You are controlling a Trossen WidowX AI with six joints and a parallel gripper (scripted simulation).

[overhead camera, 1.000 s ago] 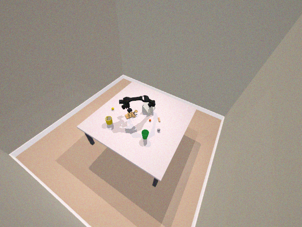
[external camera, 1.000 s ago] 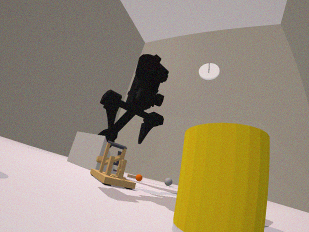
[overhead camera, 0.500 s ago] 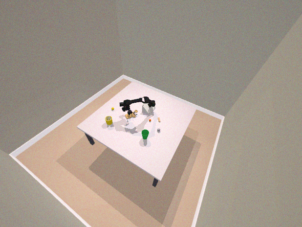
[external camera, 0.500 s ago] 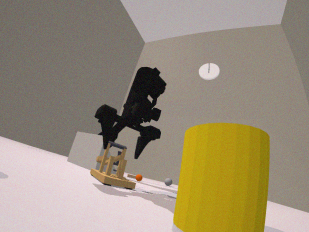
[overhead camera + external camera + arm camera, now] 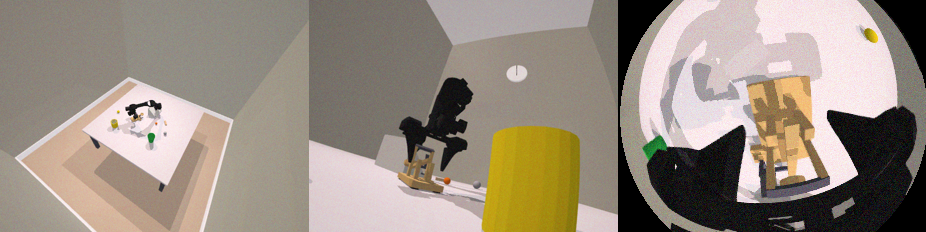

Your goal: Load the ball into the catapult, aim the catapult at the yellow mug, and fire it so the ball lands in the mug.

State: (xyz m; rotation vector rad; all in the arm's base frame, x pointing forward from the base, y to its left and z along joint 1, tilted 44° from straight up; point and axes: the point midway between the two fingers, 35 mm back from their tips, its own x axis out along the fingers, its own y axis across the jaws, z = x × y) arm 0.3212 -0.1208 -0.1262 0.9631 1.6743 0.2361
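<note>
Now: gripper tip 110 mm past the orange ball, 310 mm to the right of it and 40 mm above it. The rest, counted from my gripper tip: yellow mug 240 mm ahead, 140 mm to the right, 20 mm below; then wooden catapult 60 mm behind, 50 mm to the left; then yellow ball 20 mm ahead, 280 mm to the right, 30 mm below.
</note>
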